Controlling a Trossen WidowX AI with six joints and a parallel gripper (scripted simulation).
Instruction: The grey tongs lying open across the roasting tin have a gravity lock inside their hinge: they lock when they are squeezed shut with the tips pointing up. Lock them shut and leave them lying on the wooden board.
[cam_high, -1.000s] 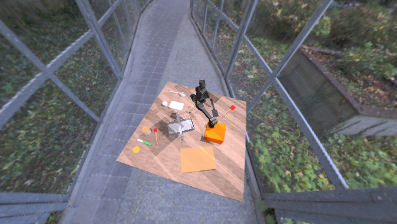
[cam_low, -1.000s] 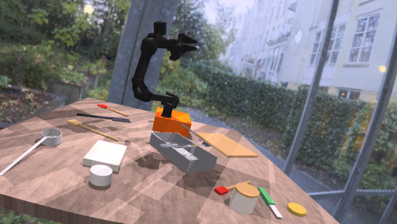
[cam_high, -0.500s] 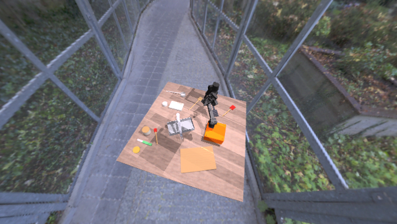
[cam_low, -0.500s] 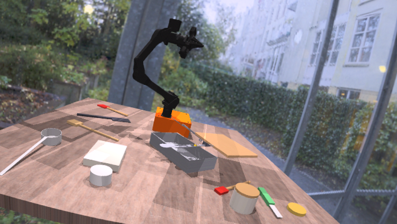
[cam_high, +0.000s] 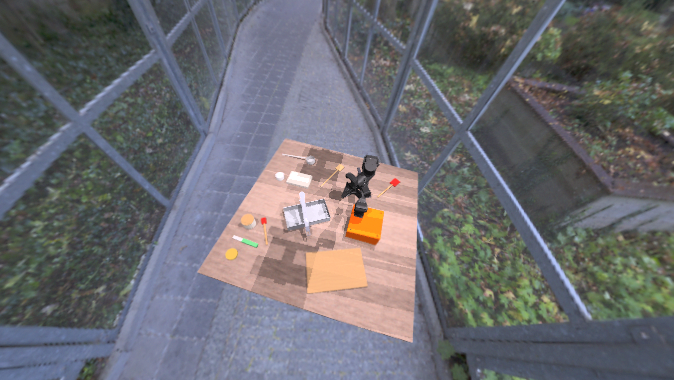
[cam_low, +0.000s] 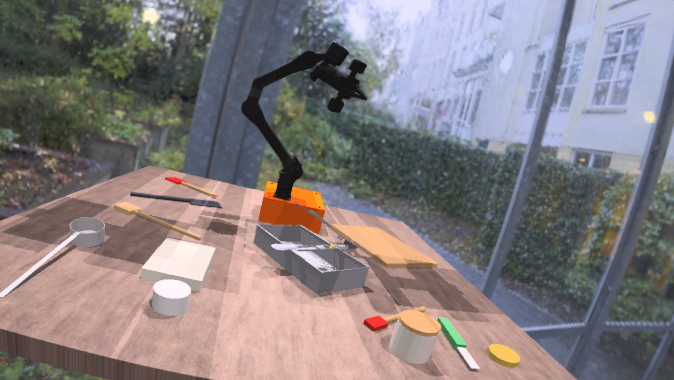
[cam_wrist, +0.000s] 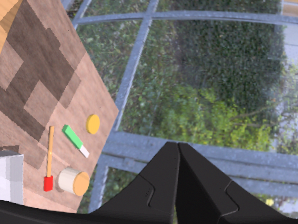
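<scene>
The grey roasting tin lies 46 cm below my gripper tip, 24 cm ahead of it and 7 cm to the right of it. Round my gripper tip: white block (47 cm below, 43 cm ahead, 35 cm to the right); then wooden board (48 cm below, 20 cm to the left, 9 cm behind); then black knife (53 cm to the right, 48 cm below, 6 cm behind).
</scene>
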